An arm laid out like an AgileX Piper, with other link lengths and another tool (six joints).
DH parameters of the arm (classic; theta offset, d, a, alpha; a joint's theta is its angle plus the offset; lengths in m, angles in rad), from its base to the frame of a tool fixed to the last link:
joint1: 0 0.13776 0 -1.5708
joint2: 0.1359 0 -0.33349 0
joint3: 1.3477 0 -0.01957 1.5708
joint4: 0 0.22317 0 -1.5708
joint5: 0 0 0 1.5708
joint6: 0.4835 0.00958 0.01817 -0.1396
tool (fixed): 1.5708 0.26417 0 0
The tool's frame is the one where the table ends.
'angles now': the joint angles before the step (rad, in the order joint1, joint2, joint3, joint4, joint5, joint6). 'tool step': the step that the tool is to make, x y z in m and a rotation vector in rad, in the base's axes. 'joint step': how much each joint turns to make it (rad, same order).
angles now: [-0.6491, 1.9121, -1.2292, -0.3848, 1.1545, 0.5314]
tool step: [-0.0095, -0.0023, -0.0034, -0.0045, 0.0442, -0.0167]
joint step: [0.0000, 0.0183, -0.0010, -0.0251, 0.0260, 0.0246]
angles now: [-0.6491, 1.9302, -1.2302, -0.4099, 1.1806, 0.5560]
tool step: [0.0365, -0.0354, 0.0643, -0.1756, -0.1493, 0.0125]
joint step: [0.0205, -0.1007, -0.1295, -0.0523, 0.0185, 0.0284]
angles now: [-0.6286, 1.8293, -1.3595, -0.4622, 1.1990, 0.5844]
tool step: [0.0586, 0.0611, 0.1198, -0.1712, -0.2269, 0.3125]
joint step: [0.2359, -0.2634, -0.0805, -0.0201, 0.0252, -0.0955]
